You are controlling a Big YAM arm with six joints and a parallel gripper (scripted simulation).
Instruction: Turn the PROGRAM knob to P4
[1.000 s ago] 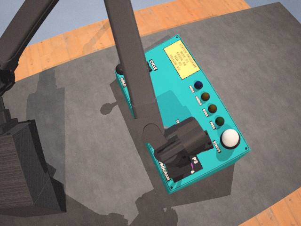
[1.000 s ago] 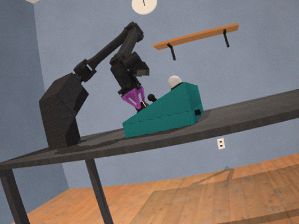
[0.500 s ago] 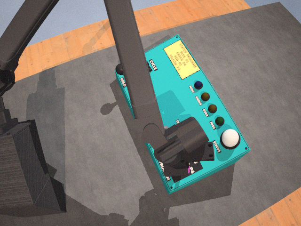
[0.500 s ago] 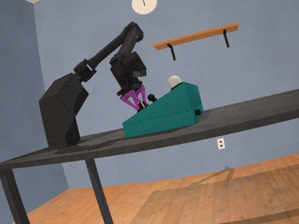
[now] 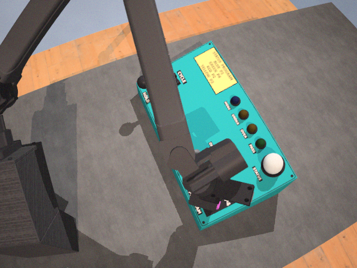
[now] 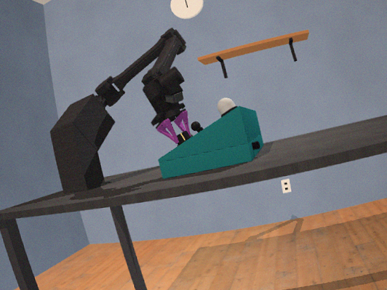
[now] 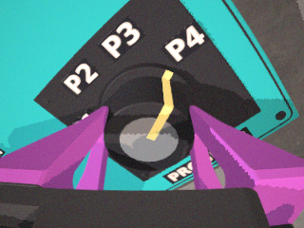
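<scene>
Now: hand 30 mm past the check toggle and 120 mm to the right of it. From my hand the other things lie so: teal console: 180 mm to the left, 20 mm below; mode knob: 50 mm behind, 240 mm to the left; hold lever: 90 mm behind, 350 mm to the left, 10 mm above.
</scene>
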